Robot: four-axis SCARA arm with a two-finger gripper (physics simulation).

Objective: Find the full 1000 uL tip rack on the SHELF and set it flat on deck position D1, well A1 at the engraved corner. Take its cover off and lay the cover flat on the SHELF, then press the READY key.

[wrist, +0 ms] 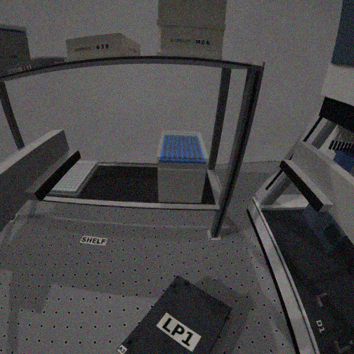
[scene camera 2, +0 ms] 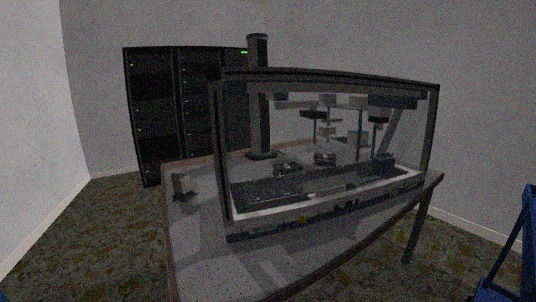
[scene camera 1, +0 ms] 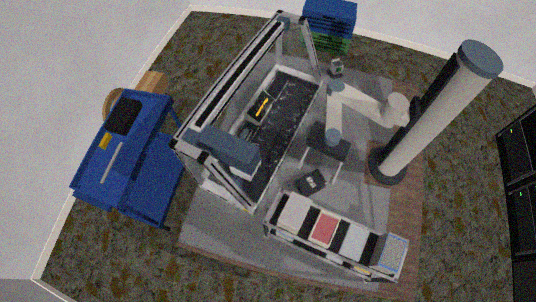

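Observation:
The tip rack (wrist: 181, 182), a pale box with blue tips on top, stands upright at the right of the lower tier of the SHELF (wrist: 130, 202) (scene camera 1: 341, 237). A pale see-through rim shows around its blue top; whether that is the cover is hard to tell. My gripper (wrist: 182, 145) (scene camera 1: 320, 165) is open and empty, its two fingers wide apart in the wrist view. It hangs above the table, short of the shelf, with the LP1 block low in view. Deck position D1 (wrist: 320, 326) shows at the lower right of the wrist view. The READY key cannot be made out.
The LP1 block (wrist: 200, 305) (scene camera 1: 310, 182) lies between gripper and shelf. A flat white plate (wrist: 75, 177) lies left on the lower tier. Boxes (wrist: 190, 42) (scene camera 1: 326, 229) stand on the upper tier. The shelf's right post (wrist: 239, 150) and the deck enclosure's edge (wrist: 280, 272) stand close.

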